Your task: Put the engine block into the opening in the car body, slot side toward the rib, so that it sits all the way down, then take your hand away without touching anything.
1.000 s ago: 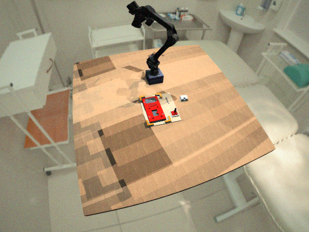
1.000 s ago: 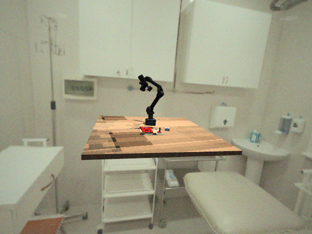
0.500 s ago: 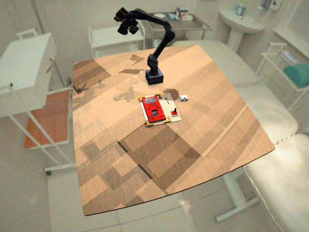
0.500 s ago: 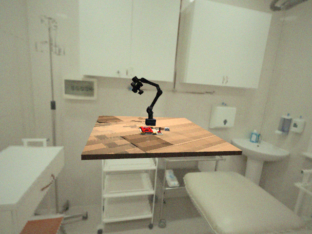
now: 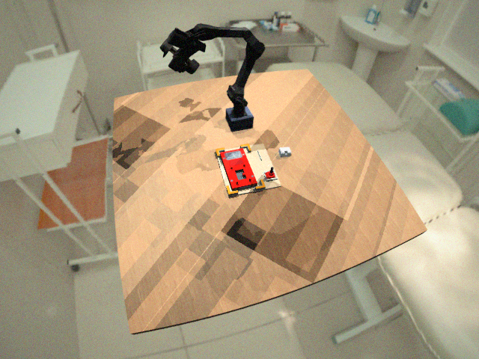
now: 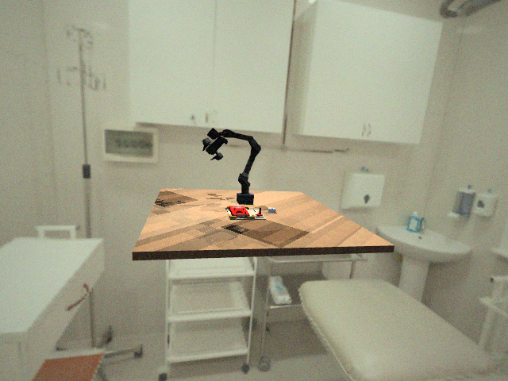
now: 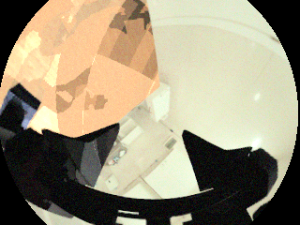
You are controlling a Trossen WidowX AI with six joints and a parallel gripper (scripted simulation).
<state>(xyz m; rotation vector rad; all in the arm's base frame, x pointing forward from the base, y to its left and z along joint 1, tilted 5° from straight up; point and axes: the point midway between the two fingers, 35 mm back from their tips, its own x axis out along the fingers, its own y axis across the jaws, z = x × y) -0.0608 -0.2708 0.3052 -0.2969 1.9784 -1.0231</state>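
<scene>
Right now the engine block is 35 cm ahead of my gripper tip, 47 cm to the left of it and 32 cm below it.
</scene>
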